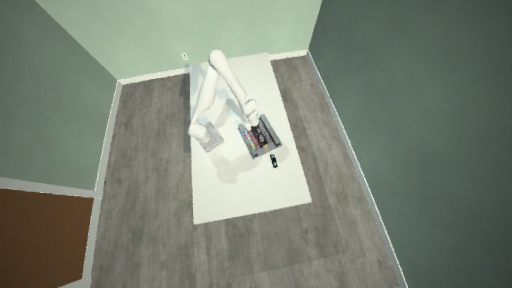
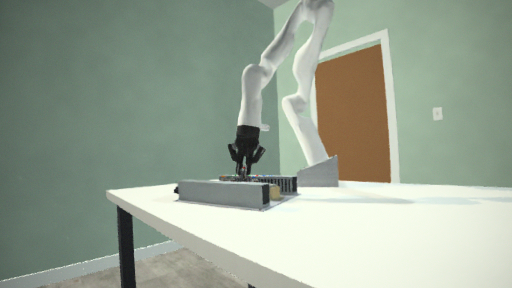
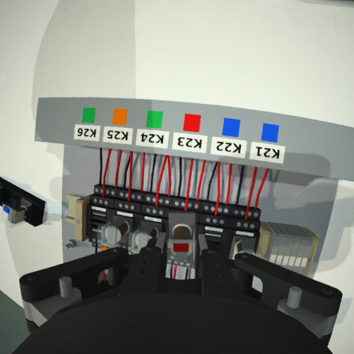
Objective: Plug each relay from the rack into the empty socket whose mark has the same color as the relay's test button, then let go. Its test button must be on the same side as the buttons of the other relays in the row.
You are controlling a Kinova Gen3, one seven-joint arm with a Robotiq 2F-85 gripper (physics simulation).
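My gripper (image 1: 258,127) (image 2: 243,173) (image 3: 181,244) points down over the socket row, shut on a clear relay (image 3: 181,232) with a red test button. The relay is upright at the K23 place, in line with the red mark (image 3: 192,122). Its button faces away from the marks. Whether it is fully seated is hidden. Relays stand at K25 (image 3: 116,232), with an orange button on the side away from the marks, K24 (image 3: 145,239) and K21 (image 3: 239,248). K22 (image 3: 215,232) and K26 (image 3: 99,214) show no relay. The black rack (image 1: 273,161) (image 3: 35,211) holds a relay with a blue button (image 3: 6,209).
The grey panel (image 3: 320,200) lies on the white table (image 1: 215,200) (image 2: 400,240). A tall grey duct (image 2: 220,194) (image 1: 270,131) runs along one side, and the labelled duct (image 3: 55,120) along the other. Terminal blocks (image 3: 287,247) and a beige end piece (image 3: 77,218) flank the row.
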